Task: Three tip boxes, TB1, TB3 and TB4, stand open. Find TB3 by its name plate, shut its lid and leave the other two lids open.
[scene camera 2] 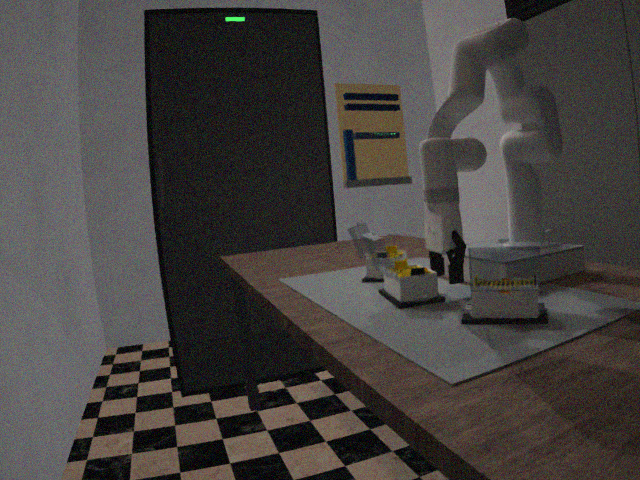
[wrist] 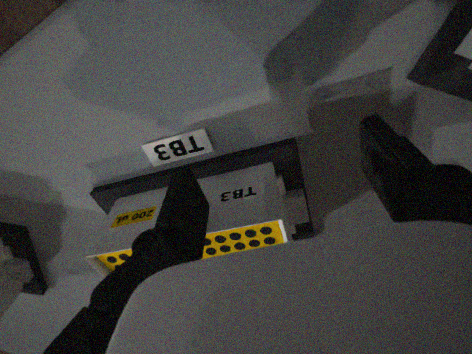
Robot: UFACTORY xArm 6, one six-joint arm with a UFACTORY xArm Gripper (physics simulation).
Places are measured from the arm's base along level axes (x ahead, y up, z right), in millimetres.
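Pixels of known places: gripper, fingertip midpoint: (scene camera 2: 446, 279) (wrist: 274, 166).
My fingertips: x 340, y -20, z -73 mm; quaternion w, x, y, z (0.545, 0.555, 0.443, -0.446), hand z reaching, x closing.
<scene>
Behind a point stands the place of what it marks.
TB3 (wrist: 245, 202) @(z -47, x 356, y -21 mm) shows in the wrist view as a pale box on a dark base, with a yellow perforated rack (wrist: 250, 237) @(z -43, x 370, y -7 mm) inside. Its name plate (wrist: 177, 147) @(z -14, x 322, y -62 mm) reads TB3, upside down. Its lid is not clear there. My gripper (scene camera 2: 447, 271) @(z -73, x 340, y -20 mm) (wrist: 274, 166) @(z -73, x 340, y -20 mm) is open and empty; one finger overlaps TB3's front wall in the wrist view, the other is off to the right. In the scene view, one box (scene camera 2: 504, 305) @(z -276, x 367, y -33 mm) at the right has a large clear lid raised, a middle box (scene camera 2: 413, 289) @(z -53, x 414, y -33 mm) shows yellow inside, and a tilted clear lid (scene camera 2: 360, 240) @(z 294, x 357, y 38 mm) stands behind it. Plates are unreadable there.
The boxes stand on a grey mat (scene camera 2: 392, 325) @(z -147, x 524, y -64 mm) (wrist: 125, 65) @(z -20, x 265, y -64 mm) on a wooden table (scene camera 2: 527, 413) @(z -520, x 570, y -67 mm). Parts of dark bases show at the left edge (wrist: 36, 265) @(z 192, x 359, y -61 mm) and the upper right (wrist: 436, 60) @(z -167, x 346, y -56 mm) of the wrist view. A wall board (scene camera 2: 379, 157) hangs behind the table.
</scene>
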